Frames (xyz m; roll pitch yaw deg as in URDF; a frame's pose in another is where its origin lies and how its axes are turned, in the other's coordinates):
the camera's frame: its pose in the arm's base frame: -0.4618 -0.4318 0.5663 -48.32 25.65 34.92
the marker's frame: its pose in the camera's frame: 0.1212 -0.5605 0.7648 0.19 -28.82 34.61
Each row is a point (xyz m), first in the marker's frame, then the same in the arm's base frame.
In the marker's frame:
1: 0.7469 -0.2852 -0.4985
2: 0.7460 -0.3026 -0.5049
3: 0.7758 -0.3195 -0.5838
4: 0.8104 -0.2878 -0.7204
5: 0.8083 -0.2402 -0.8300
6: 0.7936 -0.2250 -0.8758
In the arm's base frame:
1: 0.3441 0.5253 0.7294
2: 0.3623 0.5220 0.7293
3: 0.4042 0.5197 0.6542
4: 0.4165 0.5004 0.5116
5: 0.4017 0.4572 0.4011
6: 0.3984 0.4264 0.3614

